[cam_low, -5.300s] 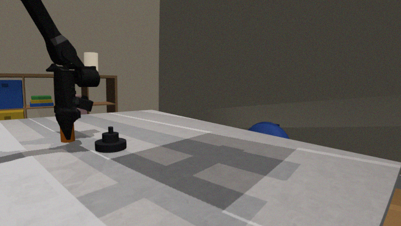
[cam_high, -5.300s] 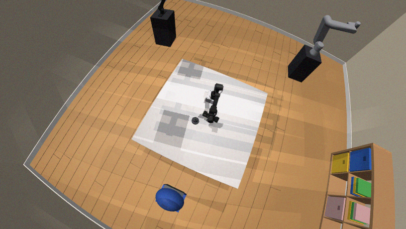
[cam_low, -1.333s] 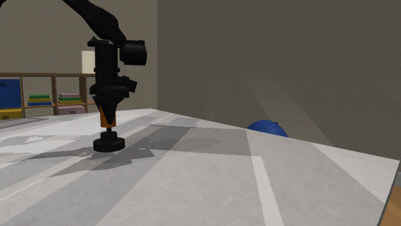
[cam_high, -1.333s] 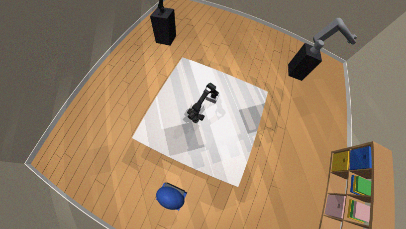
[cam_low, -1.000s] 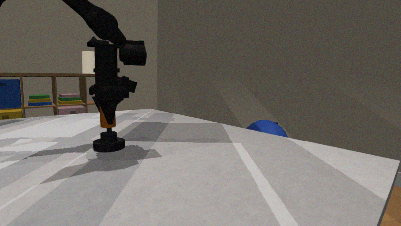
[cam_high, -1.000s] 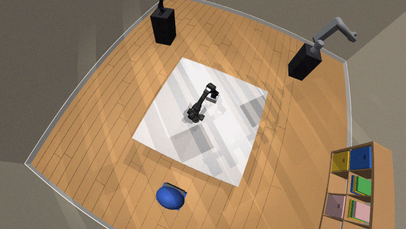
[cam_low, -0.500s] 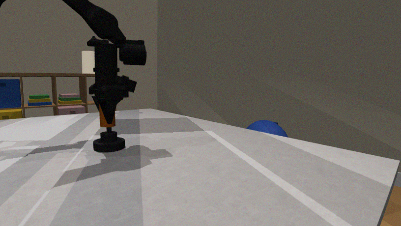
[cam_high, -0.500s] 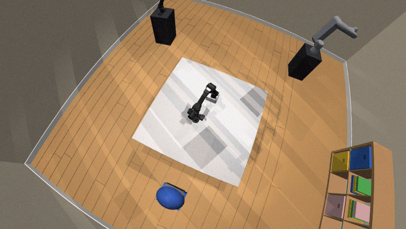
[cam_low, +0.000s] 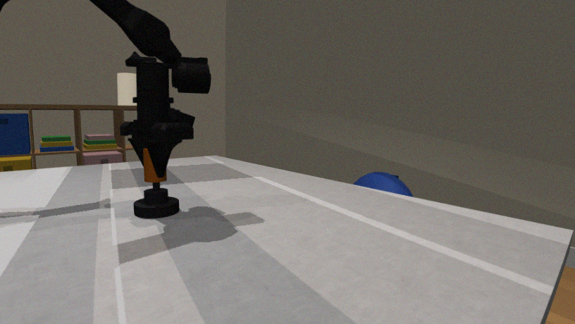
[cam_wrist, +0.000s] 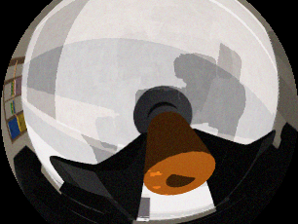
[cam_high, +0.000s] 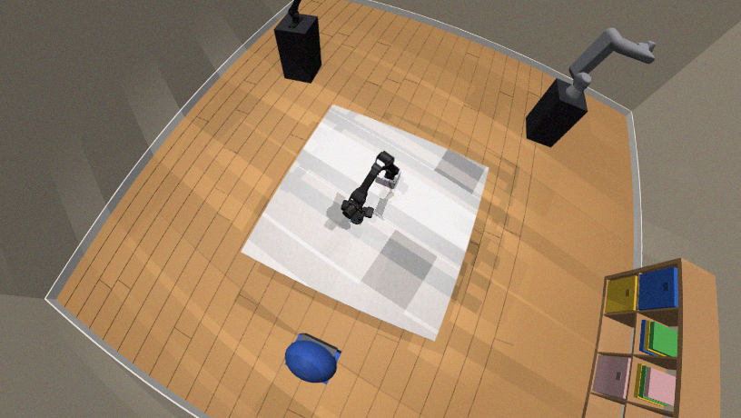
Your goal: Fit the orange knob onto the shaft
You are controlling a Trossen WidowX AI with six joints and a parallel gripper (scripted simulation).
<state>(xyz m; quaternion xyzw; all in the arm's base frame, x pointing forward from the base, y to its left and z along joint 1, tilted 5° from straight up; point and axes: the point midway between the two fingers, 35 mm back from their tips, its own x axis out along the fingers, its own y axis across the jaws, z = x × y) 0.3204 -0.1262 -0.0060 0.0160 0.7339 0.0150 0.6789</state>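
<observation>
The orange knob lies 2 cm above my gripper tip. Also, from my gripper tip: dark pedestal: 4 cm below.
</observation>
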